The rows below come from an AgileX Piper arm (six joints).
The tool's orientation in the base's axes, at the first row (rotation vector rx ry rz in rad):
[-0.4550, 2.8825, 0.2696]
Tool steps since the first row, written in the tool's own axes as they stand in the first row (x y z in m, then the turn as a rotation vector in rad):
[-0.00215, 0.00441, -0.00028, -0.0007, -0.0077, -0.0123]
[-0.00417, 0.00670, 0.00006, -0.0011, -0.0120, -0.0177]
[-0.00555, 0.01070, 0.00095, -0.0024, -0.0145, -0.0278]
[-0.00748, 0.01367, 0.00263, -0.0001, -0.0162, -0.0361]
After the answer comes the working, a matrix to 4 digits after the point.
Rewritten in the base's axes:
[0.00053, 0.00467, 0.00142, 0.0009, -0.0096, 0.0109]
[0.00174, 0.00746, 0.00190, 0.0017, -0.0147, 0.0155]
[0.00189, 0.01178, 0.00195, 0.0020, -0.0188, 0.0252]
[0.00303, 0.01546, 0.00123, -0.0011, -0.0228, 0.0323]

The tool's axes in the first row as the columns of a matrix, in the base's axes (rounded; the answer above uses it unrounded):
[-0.9302, -0.3213, 0.1777]
[-0.2828, 0.9356, 0.2115]
[-0.2342, 0.1464, -0.9611]

